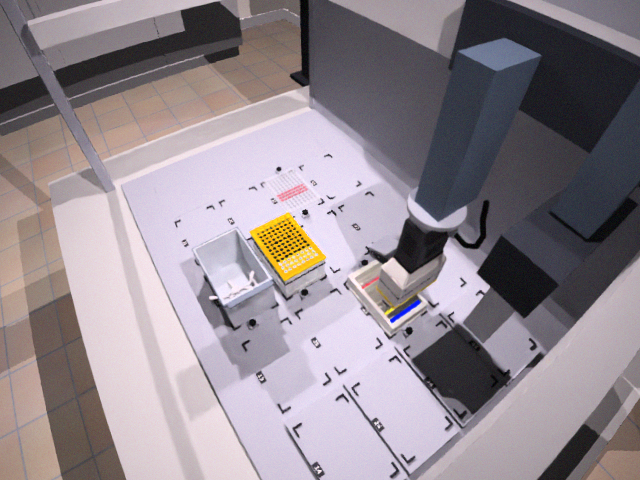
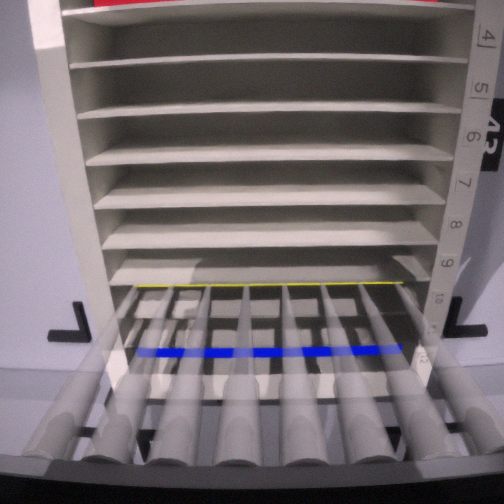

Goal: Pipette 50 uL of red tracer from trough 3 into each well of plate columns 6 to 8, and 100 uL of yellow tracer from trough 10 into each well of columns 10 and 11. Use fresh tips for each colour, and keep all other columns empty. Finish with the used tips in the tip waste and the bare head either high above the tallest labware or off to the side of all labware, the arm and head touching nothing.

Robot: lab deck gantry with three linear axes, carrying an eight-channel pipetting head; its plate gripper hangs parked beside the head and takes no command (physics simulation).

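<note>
The pipetting head [image 1: 410, 276] is low over the trough reservoir [image 1: 368, 301] [image 2: 72, 150]. Eight clear tips [image 2: 245, 390] are on it; their ends reach the thin yellow line [image 2: 265, 284] in trough 10, and no colour shows inside them. Red tracer [image 1: 370, 283] [image 2: 265, 2] lies in trough 3. The plate [image 1: 311, 200] at the back has a red band of three columns [image 1: 292, 192]; no yellow shows there. The orange tip rack [image 1: 258, 240] holds pale tips in its front rows. The grey waste bin [image 1: 209, 279] holds used tips [image 1: 242, 284]. The parked plate gripper cannot be made out clearly.
A blue strip [image 1: 405, 311] [image 2: 265, 352] lies in trough 12. The bin and tip rack stand side by side, left of the reservoir. The blue-grey vertical arm [image 1: 465, 139] rises above the head. A dark wall [image 1: 361, 77] stands behind the deck.
</note>
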